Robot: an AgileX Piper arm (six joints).
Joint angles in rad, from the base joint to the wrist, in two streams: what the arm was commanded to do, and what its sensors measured. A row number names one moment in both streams.
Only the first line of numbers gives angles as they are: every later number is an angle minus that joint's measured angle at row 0.
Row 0, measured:
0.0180 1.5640 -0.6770 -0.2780 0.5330 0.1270
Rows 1 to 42, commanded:
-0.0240 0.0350 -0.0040 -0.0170 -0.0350 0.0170
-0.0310 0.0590 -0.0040 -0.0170 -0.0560 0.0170
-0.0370 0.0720 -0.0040 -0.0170 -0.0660 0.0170
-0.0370 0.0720 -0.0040 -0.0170 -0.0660 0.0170
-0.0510 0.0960 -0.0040 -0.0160 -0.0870 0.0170
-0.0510 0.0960 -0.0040 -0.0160 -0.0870 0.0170
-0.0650 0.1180 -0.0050 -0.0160 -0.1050 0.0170
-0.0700 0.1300 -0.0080 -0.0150 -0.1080 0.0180
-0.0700 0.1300 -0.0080 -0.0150 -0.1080 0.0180
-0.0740 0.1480 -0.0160 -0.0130 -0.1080 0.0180
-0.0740 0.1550 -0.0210 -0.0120 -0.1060 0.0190
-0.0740 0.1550 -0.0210 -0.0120 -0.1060 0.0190
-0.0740 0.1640 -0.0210 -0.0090 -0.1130 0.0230
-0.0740 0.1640 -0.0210 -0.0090 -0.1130 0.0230
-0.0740 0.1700 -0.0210 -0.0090 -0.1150 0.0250
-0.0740 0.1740 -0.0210 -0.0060 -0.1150 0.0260
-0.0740 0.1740 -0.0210 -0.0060 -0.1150 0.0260
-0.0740 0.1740 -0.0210 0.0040 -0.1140 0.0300
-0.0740 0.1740 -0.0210 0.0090 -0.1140 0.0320
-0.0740 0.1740 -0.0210 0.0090 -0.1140 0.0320
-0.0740 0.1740 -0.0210 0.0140 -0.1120 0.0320
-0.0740 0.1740 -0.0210 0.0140 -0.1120 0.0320
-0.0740 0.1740 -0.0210 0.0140 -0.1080 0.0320
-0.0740 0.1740 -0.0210 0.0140 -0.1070 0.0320
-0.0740 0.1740 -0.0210 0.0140 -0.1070 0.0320
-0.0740 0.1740 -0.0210 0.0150 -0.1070 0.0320
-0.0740 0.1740 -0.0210 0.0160 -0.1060 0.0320
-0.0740 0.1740 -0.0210 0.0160 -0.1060 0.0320
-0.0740 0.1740 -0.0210 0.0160 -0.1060 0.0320
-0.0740 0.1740 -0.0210 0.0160 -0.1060 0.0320
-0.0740 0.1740 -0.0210 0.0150 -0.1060 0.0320
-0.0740 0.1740 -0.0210 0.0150 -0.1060 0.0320
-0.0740 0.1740 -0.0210 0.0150 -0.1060 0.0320
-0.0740 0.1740 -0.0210 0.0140 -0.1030 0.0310
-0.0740 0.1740 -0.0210 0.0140 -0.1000 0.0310
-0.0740 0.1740 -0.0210 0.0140 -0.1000 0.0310
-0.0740 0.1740 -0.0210 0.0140 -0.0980 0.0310
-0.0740 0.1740 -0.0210 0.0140 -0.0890 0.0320
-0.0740 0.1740 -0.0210 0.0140 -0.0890 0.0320
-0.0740 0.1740 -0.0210 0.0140 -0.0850 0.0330
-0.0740 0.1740 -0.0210 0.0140 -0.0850 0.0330
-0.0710 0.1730 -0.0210 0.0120 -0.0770 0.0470
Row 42, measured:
-0.0700 0.1680 -0.0200 0.0100 -0.0950 0.0330
